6 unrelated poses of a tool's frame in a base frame.
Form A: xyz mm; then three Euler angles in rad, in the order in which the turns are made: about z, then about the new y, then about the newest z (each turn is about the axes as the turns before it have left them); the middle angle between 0 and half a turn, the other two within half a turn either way.
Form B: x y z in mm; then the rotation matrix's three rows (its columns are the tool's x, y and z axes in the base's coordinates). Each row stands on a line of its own. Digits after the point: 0 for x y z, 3 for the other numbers.
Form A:
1: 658 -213 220 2.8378 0.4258 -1.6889
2: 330 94 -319 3.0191 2.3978 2.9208
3: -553 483 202 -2.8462 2.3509 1.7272
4: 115 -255 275 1.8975 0.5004 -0.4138
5: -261 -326 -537 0.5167 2.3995 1.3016
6: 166 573 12 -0.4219 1.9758 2.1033
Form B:
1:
658 -213 220
0.399 -0.828 -0.394
0.915 0.383 0.124
0.049 -0.410 0.911

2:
330 94 -319
-0.739 -0.041 -0.672
-0.130 0.988 0.083
0.661 0.148 -0.736

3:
-553 483 202
0.183 -0.710 -0.680
-0.977 -0.053 -0.207
0.111 0.702 -0.703

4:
115 -255 275
0.123 -0.980 -0.154
0.890 0.040 0.454
-0.439 -0.193 0.877

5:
-261 -326 -537
-0.647 0.486 0.588
0.741 0.582 0.334
-0.180 0.651 -0.737

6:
166 573 12
0.535 0.102 0.839
0.704 -0.602 -0.376
0.467 0.792 -0.394

